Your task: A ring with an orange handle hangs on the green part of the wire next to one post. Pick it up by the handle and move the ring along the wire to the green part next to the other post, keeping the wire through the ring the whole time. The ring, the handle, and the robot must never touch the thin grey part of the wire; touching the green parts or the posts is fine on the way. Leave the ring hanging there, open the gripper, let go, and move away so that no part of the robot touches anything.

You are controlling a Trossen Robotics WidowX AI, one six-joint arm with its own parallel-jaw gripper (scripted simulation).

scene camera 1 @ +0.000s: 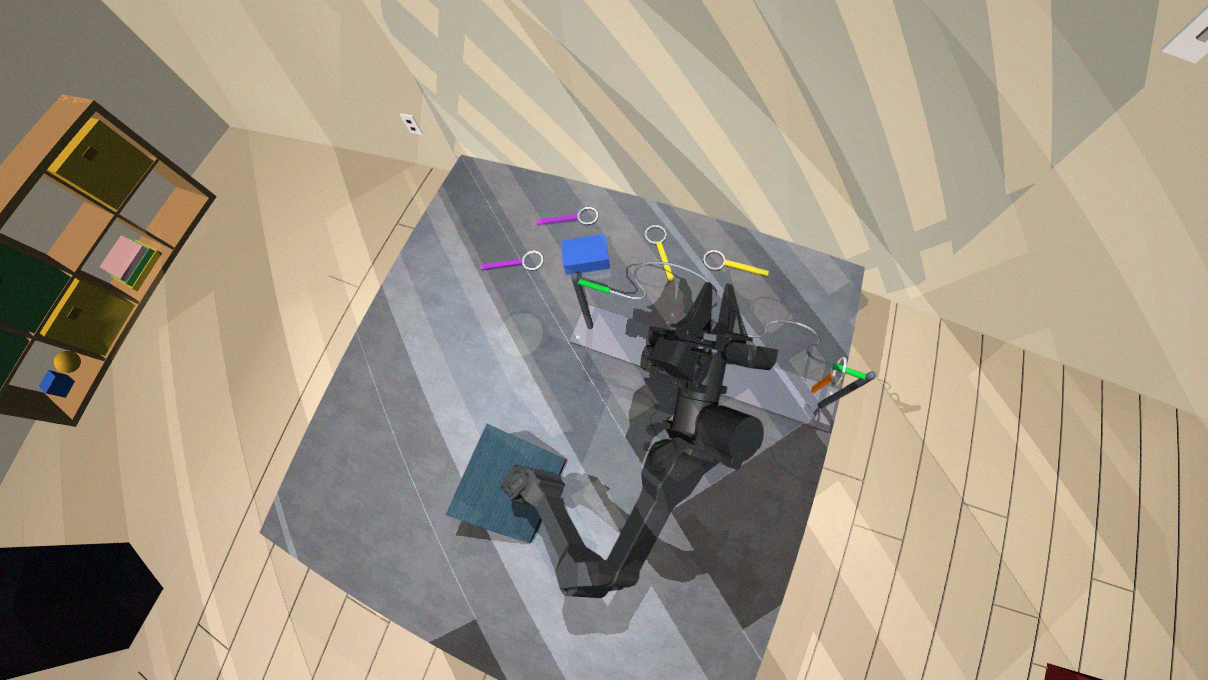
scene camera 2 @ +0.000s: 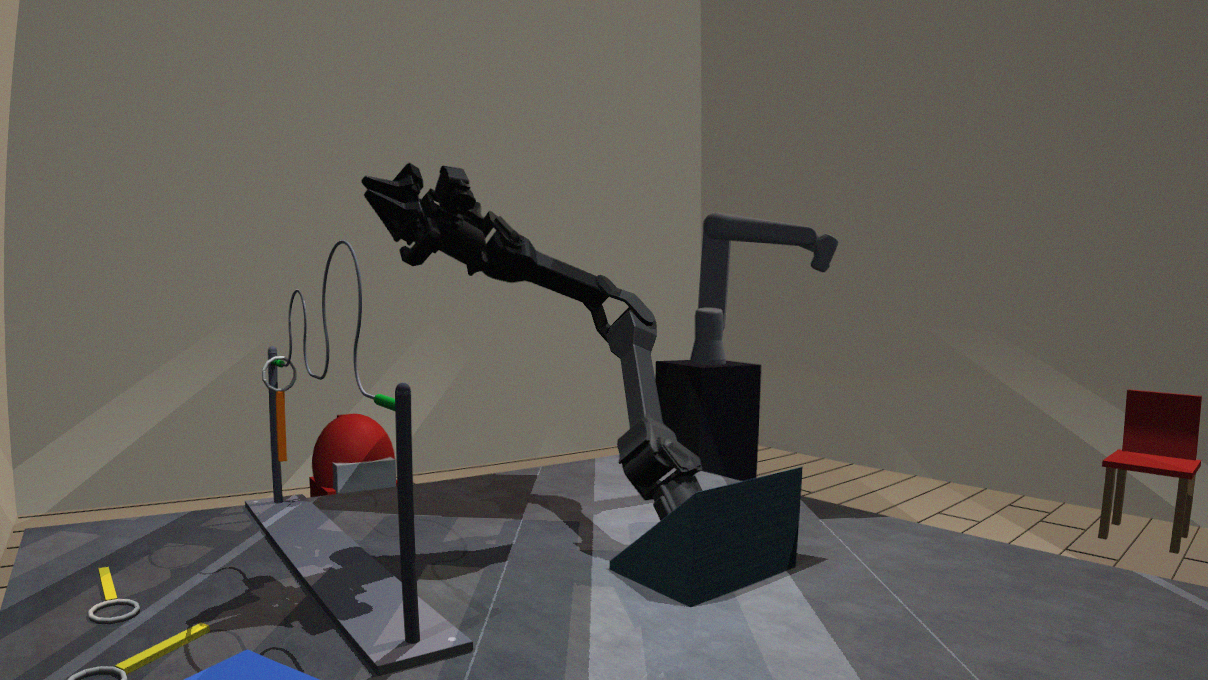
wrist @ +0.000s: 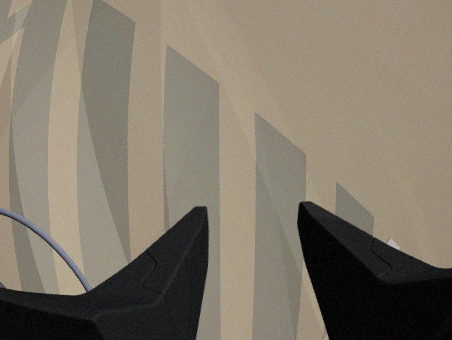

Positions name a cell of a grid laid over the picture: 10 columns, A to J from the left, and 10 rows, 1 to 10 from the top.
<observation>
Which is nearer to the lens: the orange-handled ring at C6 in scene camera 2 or the yellow-handled ring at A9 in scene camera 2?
The yellow-handled ring.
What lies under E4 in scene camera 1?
A blue block.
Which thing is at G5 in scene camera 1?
The gripper.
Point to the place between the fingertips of the gripper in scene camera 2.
D3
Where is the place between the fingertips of the gripper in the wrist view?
F7
</observation>
